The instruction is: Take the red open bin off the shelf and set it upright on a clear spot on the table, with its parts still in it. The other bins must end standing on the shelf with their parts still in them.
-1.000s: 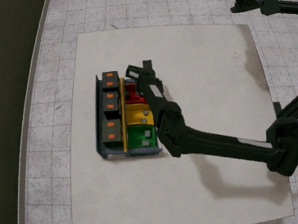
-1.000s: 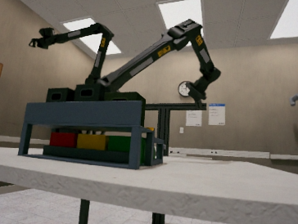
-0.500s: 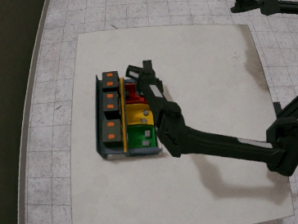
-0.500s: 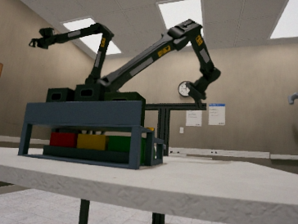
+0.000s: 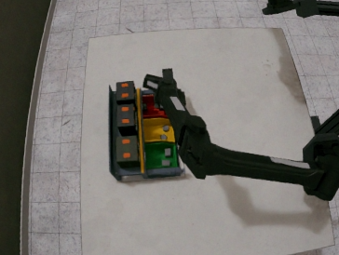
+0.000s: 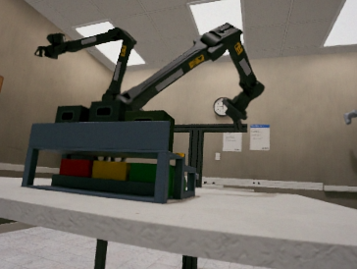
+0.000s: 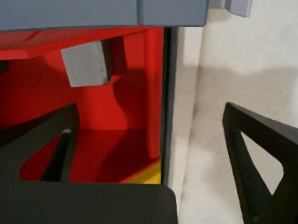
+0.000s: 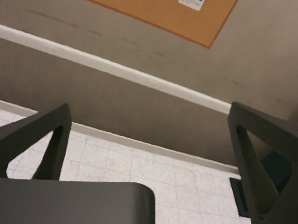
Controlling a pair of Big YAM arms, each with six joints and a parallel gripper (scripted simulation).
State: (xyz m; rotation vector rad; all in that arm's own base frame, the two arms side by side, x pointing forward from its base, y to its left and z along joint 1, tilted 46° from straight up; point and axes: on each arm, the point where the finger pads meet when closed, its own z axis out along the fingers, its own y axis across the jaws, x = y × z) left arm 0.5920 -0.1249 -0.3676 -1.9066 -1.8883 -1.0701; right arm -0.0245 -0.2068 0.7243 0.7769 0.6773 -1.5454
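Right now the red bin is 80 mm ahead of my left hand and 10 mm below it. Round my left hand: green bin: 70 mm ahead, 230 mm to the left, 10 mm below; then yellow bin: 80 mm ahead, 110 mm to the left, 10 mm below.
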